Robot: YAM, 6 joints.
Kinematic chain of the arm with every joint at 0, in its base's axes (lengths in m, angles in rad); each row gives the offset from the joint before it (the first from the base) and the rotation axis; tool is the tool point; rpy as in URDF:
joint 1: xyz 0 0 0.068 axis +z
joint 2: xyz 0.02 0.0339 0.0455 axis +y
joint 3: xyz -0.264 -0.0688 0 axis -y
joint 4: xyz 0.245 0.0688 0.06 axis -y
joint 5: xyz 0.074 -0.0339 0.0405 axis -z
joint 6: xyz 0.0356 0 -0.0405 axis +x
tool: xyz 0 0 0 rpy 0 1.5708 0
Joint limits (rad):
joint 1: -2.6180..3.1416
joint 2: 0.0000..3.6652
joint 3: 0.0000..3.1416
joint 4: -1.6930..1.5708
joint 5: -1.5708..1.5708
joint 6: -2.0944..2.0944
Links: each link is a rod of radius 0.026 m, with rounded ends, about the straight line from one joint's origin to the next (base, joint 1, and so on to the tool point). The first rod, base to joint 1, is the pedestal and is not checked.
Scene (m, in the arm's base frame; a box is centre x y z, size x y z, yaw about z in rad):
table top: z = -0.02
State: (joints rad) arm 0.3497 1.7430 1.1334 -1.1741 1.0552 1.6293
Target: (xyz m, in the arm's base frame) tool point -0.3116 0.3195 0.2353
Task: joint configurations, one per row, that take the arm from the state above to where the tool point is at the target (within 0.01 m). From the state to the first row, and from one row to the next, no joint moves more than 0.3 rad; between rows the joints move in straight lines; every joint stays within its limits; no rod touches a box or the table.
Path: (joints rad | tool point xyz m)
1: 0.6436 1.7923 1.2228 -1.1163 1.0352 1.6293 | 0.2632 0.1592 0.1979
2: 0.9375 1.8417 1.3122 -1.0585 1.0152 1.6293 | 0.2202 0.2488 0.2031
3: 1.2314 1.8910 1.4016 -1.0006 0.9953 1.6293 | 0.1464 0.3249 0.2088
4: 1.5253 1.9403 1.4910 -0.9428 0.9753 1.6293 | 0.0467 0.3771 0.2148
5: 1.8192 1.9897 1.5804 -0.8850 0.9553 1.6293 | -0.0706 0.3966 0.2213
6: 2.1131 2.0390 1.6698 -0.8272 0.9353 1.6293 | -0.1943 0.3780 0.2281
7: 2.4070 2.0883 1.7592 -0.7693 0.9153 1.6293 | -0.3116 0.3195 0.2353

